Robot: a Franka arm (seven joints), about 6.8 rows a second.
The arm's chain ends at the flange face. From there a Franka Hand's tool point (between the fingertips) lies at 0.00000 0.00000 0.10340 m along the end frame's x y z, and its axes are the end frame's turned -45 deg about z.
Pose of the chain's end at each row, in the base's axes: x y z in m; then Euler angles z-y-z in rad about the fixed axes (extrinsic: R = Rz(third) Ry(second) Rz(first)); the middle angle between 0 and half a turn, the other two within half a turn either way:
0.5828, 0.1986, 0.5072, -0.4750, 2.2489, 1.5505
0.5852, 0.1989, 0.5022, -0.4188, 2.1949, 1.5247
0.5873, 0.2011, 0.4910, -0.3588, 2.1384, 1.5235
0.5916, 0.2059, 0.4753, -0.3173, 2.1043, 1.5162
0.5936, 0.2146, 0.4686, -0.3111, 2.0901, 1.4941
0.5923, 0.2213, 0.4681, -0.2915, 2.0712, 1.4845
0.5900, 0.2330, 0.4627, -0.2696, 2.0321, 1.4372
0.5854, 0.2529, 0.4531, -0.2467, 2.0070, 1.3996
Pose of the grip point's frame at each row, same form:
0.5844, 0.2791, 0.4423, -1.2604, 2.2489, 1.5505
0.5891, 0.2827, 0.4418, -1.2042, 2.1949, 1.5247
0.5914, 0.2882, 0.4354, -1.1442, 2.1384, 1.5235
0.5965, 0.2948, 0.4227, -1.1027, 2.1043, 1.5162
0.6005, 0.3041, 0.4173, -1.0965, 2.0901, 1.4941
0.6001, 0.3117, 0.4185, -1.0769, 2.0712, 1.4845
0.6023, 0.3248, 0.4167, -1.0550, 2.0321, 1.4372
0.6014, 0.3452, 0.4094, -1.0321, 2.0070, 1.3996

